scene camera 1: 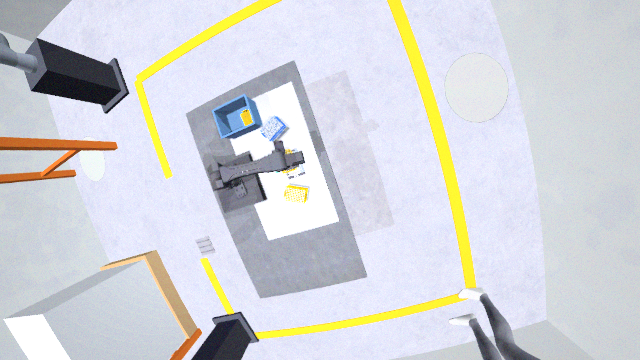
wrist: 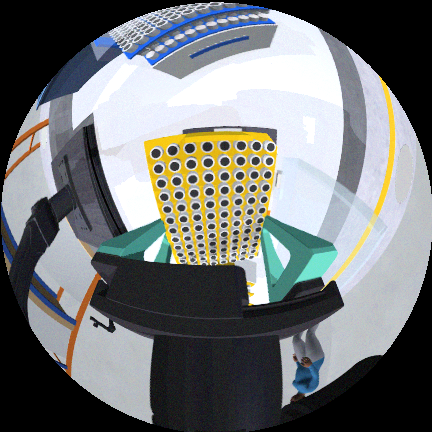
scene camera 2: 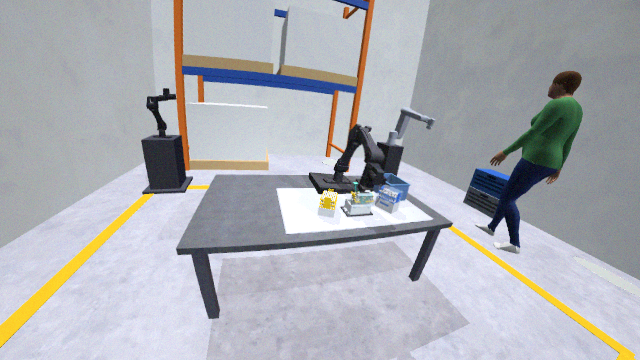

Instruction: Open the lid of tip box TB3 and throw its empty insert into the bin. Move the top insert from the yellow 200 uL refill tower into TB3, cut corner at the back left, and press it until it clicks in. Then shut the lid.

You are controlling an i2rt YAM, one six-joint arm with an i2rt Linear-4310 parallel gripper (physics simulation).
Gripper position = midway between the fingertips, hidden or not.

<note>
My gripper [wrist: 216, 218] grips a yellow insert, which still rests on a tip box TB3 [wrist: 272, 133]. Further things: a clear lid [wrist: 307, 198] and a blue bin [scene camera 1: 230, 124].
</note>
